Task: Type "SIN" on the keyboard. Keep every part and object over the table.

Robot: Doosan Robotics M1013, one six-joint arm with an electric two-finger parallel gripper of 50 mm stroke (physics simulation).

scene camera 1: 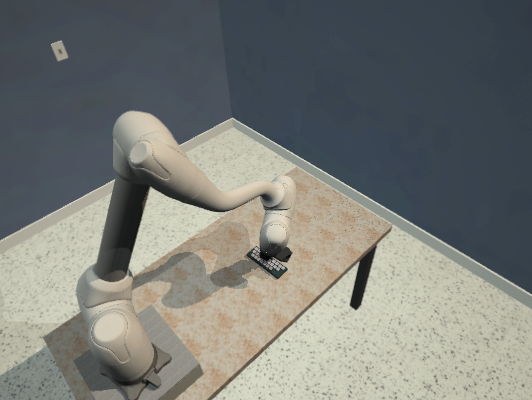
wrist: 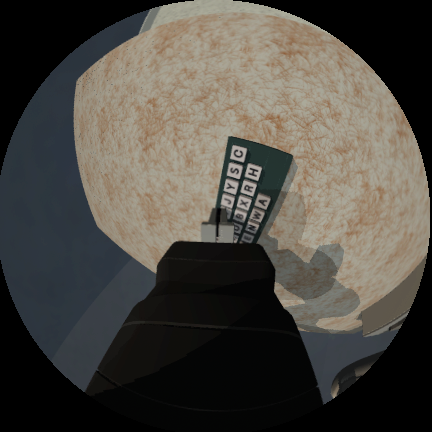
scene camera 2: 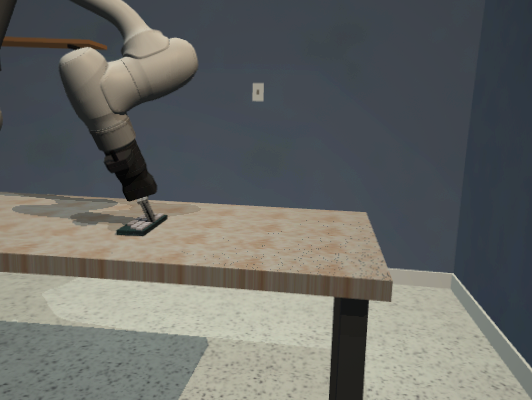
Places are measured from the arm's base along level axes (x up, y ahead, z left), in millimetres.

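Pixels of known places: gripper, fingertip midpoint: [wrist: 218, 216] [scene camera 2: 152, 219]; arm's base at its link origin: [scene camera 1: 136, 364].
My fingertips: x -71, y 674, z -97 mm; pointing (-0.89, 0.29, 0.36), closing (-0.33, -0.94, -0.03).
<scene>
For each thing: its top centre in the pictures, then the offset to it from my fingertips. Level surfaces: height alone.
- dark green keyboard at its top centre: [wrist: 236, 224] [scene camera 2: 143, 220] [scene camera 1: 266, 260] dy -22, dx -3, dz +8 mm
- S key at its top centre: [wrist: 234, 170] dy -13, dx -3, dz -57 mm
- N key at its top centre: [wrist: 251, 227] dy -40, dx -3, dz +6 mm
- table at its surface level: dx -20 mm
A dark green keyboard [scene camera 1: 279, 273] [scene camera 2: 131, 232] [wrist: 272, 156] with white letter keys lies flat on the table. In the wrist view the S key [wrist: 233, 171] shows near the far end, one key in from C, and the N key [wrist: 252, 228] shows in the row with W and A. The I key cannot be made out; the fingers and gripper body hide the near part of the keyboard. My gripper [scene camera 2: 150, 219] [wrist: 218, 216] is shut and empty, tilted, with its fingertips at the keys beside J. Whether they touch or press a key cannot be told.
The table [scene camera 1: 320, 220] [scene camera 2: 225, 240] [wrist: 150, 125] extends around the keyboard, with its edges farther out. The arm's base stands on a grey block [scene camera 1: 189, 374] at one end. An orange-brown shelf [scene camera 2: 45, 43] shows at the upper left of scene view 2. Dark blue walls stand behind.
</scene>
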